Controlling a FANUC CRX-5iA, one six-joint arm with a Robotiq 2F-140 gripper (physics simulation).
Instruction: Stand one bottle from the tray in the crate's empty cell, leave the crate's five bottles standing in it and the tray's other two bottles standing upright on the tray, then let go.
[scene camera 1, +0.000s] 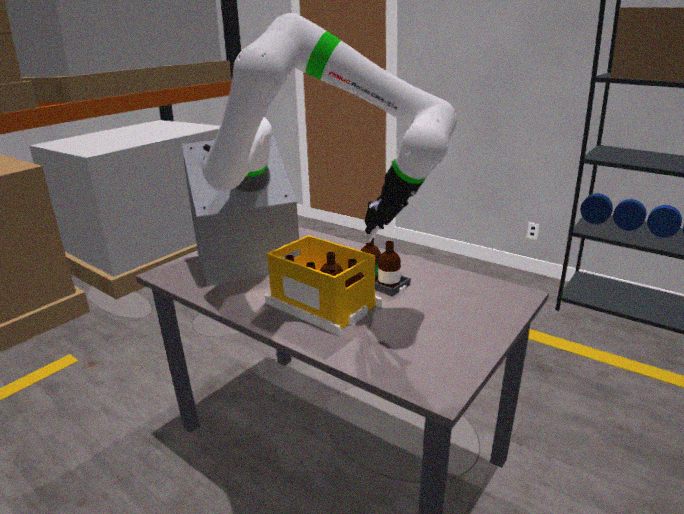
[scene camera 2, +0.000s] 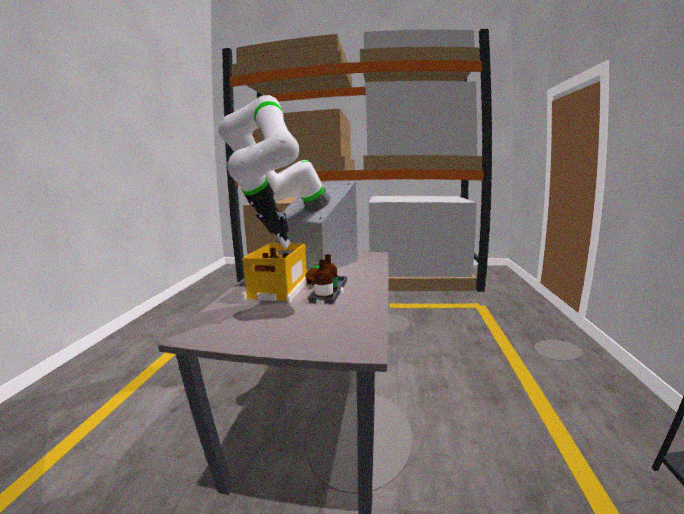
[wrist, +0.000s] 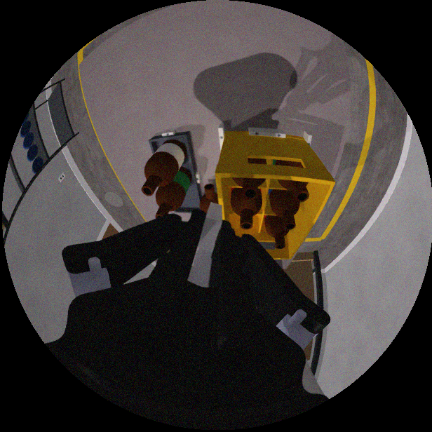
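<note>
The yellow crate holds five brown bottles; its empty cell, at the crate's end nearest the arm base, is partly hidden by the gripper in the wrist view. A white-labelled bottle and a green-labelled bottle stand on the dark tray. A third bottle lies on its side between tray and crate, mostly hidden in the wrist view. My gripper is shut and empty, above the tray-crate gap.
White locating strips edge the crate on the table. The grey arm pedestal stands at the table's far end from scene camera 2. A wall stands behind the tray in scene camera 1.
</note>
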